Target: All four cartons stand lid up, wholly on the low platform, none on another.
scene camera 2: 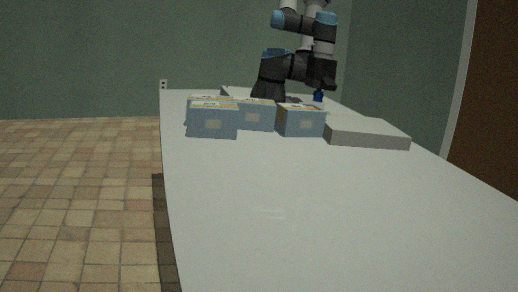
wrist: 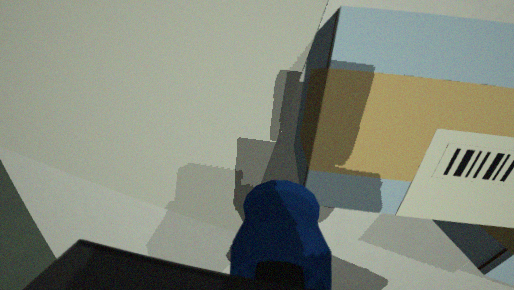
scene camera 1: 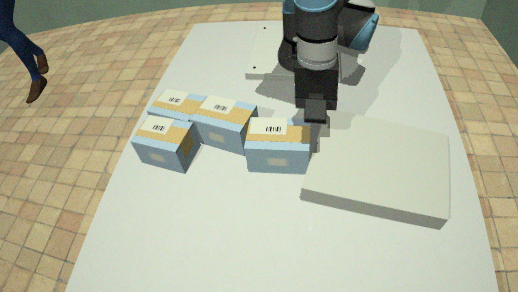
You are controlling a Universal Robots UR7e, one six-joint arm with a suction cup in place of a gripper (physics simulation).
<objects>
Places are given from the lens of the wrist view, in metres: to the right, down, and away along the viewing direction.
my suction cup (wrist: 280, 224): 0.01, 0.03, 0.06
low platform (wrist: 183, 112): -0.05, -0.02, 0.13
The marked spots on the low platform and my suction cup are 0.10 m apart.
</objects>
